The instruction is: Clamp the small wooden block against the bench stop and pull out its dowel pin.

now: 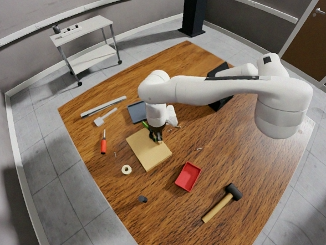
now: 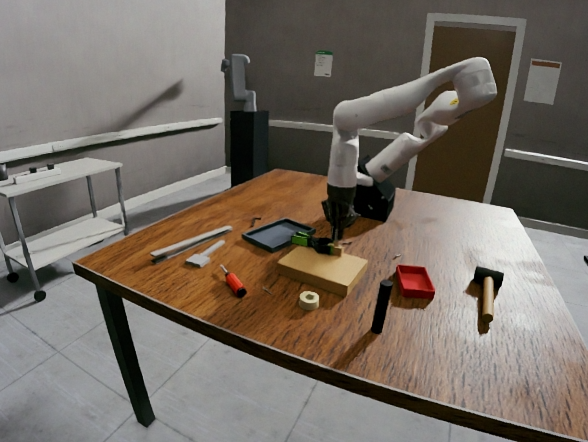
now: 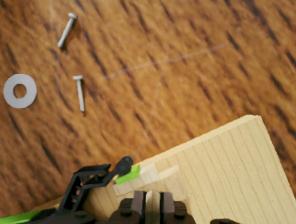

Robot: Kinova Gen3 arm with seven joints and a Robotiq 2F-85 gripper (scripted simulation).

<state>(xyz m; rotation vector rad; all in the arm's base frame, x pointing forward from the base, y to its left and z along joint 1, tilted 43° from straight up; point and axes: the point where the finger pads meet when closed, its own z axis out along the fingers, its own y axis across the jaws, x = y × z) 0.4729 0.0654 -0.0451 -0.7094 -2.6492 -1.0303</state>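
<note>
Now: hand 2 cm above the pale dowel pin. From my hand the other things lie so: wooden block: 5 cm below; then bench board: 7 cm below, 5 cm ahead, 1 cm to the right; then red bin: 23 cm to the left, 9 cm below.
</note>
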